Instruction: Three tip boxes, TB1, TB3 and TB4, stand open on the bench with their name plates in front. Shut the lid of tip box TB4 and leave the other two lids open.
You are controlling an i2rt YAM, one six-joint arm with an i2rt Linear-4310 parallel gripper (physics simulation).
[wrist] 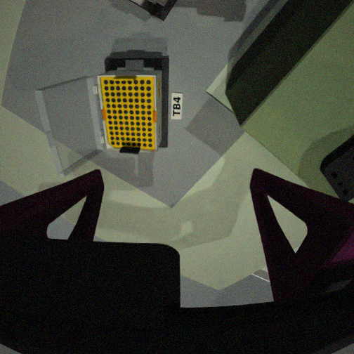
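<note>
Tip box TB4 (128, 114) stands in the upper left of the wrist view, with a yellow tip rack full of dark round holes. Its clear lid (70, 122) stands open on the left side, hinged along the box's left edge. The name plate TB4 (176, 106) lies to the right of the box. My gripper (176, 177) is wide open with nothing between its fingers. Its left fingertip shows just below the lid and the box, its right fingertip well to the right. TB1 and TB3 cannot be made out by name here.
A dark corner of another object (161, 10) shows at the top edge. A large green block-like structure (300, 95) with a dark side fills the upper right. A dark part with small holes (342, 172) shows at the right edge.
</note>
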